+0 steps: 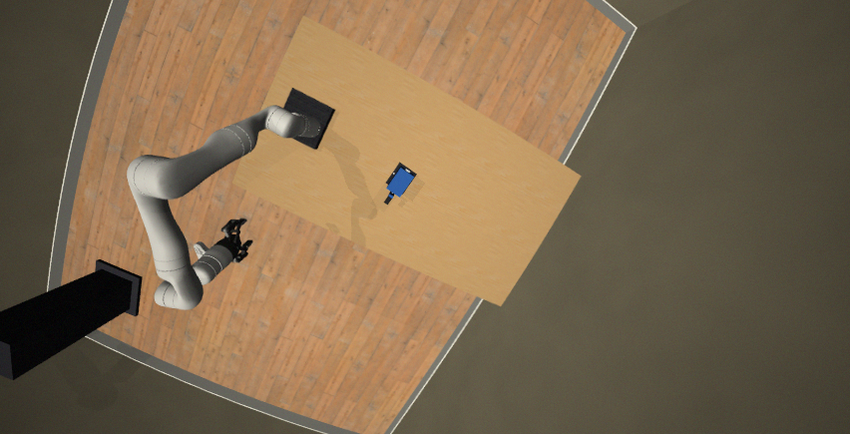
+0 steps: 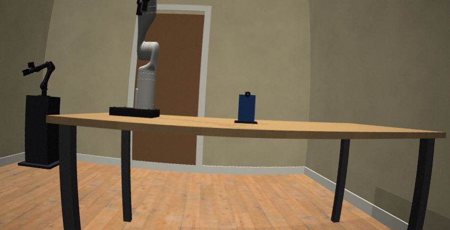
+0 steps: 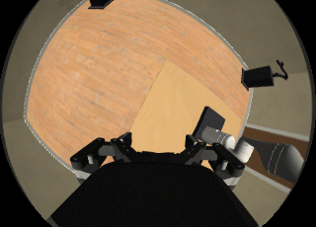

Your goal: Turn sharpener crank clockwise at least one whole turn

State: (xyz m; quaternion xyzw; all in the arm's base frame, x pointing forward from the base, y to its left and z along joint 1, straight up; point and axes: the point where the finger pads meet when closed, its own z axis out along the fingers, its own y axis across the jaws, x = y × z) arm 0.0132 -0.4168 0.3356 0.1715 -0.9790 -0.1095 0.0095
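Now: hand 450 mm short of the dark crank knob, 250 mm to the right of it and 240 mm above it.
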